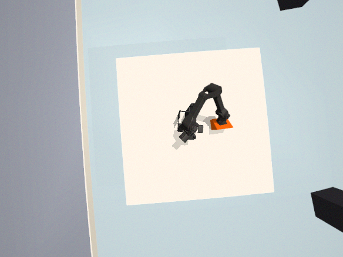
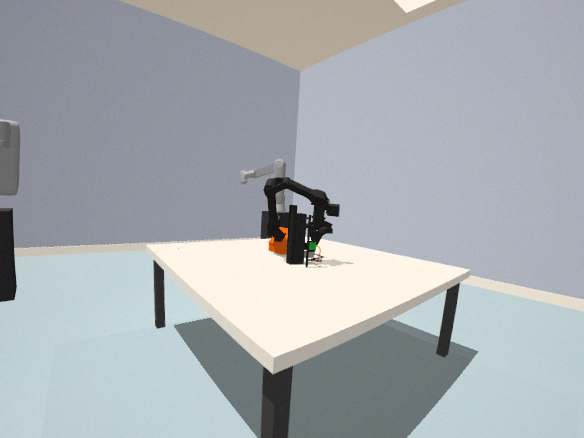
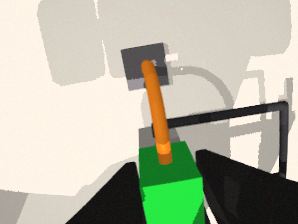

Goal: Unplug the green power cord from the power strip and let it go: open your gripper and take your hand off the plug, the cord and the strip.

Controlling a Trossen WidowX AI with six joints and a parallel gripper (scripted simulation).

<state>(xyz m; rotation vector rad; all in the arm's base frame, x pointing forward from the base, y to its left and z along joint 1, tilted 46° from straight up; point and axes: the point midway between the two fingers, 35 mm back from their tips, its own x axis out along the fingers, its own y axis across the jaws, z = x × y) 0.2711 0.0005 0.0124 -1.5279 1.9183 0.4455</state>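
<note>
Now: the green plug 4 cm to the right of my gripper tip and 1 cm behind it.
</note>
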